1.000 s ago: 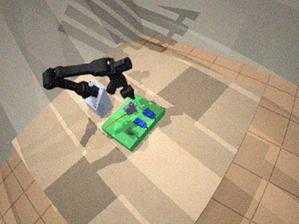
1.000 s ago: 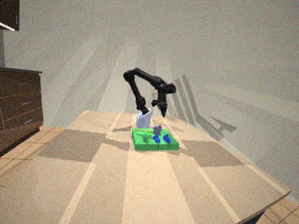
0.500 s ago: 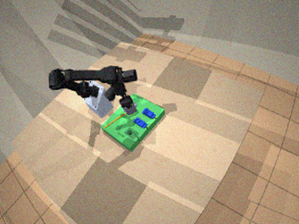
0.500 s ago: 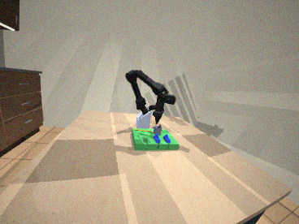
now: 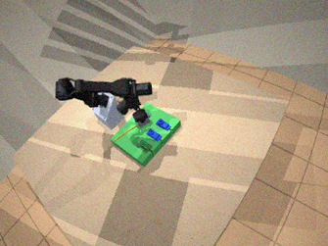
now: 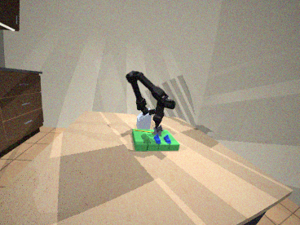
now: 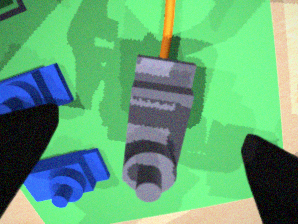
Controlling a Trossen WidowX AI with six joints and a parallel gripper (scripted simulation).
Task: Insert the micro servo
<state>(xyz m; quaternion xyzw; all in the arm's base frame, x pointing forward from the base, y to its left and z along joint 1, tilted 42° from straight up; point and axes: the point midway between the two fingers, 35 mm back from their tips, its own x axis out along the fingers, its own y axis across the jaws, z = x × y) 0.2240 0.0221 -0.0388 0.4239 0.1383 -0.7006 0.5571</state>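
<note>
Right now my gripper tip is 1 cm past the green deck, 2 cm to the left of it and 9 cm above it.
</note>
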